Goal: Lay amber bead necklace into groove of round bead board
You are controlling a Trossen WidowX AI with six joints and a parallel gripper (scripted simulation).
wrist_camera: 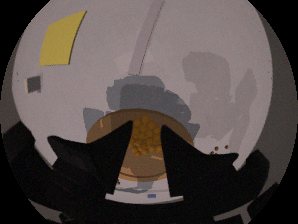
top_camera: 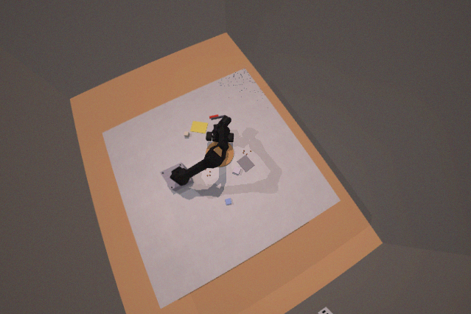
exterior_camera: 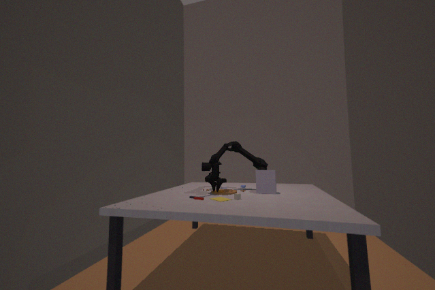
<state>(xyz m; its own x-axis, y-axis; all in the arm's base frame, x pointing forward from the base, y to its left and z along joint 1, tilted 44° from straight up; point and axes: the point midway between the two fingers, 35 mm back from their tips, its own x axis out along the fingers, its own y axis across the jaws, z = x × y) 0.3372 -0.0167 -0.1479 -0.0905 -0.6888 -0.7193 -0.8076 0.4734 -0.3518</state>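
Right now the round bead board is 50 mm behind my gripper tip, 70 mm to the right of it and 10 mm below it. From my gripper tip the other things lie so: thin grey bar 50 mm ahead, 100 mm to the left, 10 mm below; yellow pad 80 mm behind, 200 mm to the left, 10 mm below; red-handled tool 70 mm ahead, 210 mm to the left, 10 mm below.
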